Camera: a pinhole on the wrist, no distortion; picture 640 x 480 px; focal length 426.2 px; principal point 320.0 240.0 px. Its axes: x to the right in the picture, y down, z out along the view. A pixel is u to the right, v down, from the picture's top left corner.
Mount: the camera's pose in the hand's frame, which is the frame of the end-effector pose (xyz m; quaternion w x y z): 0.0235 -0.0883 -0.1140 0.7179 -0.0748 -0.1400 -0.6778
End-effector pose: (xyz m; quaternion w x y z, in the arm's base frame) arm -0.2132 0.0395 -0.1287 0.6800 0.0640 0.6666 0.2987
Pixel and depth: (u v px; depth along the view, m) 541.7 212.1 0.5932
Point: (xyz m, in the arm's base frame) 0.3674 0.0076 -0.1211
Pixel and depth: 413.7 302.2 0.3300
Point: 0.0148 0.0845 -0.1687
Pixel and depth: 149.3 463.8 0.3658
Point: -0.0868 0.3287 -0.1727
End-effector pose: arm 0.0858 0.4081 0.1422 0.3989 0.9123 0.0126 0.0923
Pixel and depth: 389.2 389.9 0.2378
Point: 0.1946 0.3548 0.0335
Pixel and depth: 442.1 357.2 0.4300
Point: 0.2518 0.2179 -0.1191
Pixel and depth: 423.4 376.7 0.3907
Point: 0.2525 0.2409 -0.0758
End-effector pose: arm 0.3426 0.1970 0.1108 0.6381 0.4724 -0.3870 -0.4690
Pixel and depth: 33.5 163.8 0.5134
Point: 0.1527 0.3068 0.5438
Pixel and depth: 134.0 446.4 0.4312
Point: 0.2043 -0.0115 0.4106
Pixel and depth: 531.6 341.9 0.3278
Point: 0.0926 0.0475 0.0434
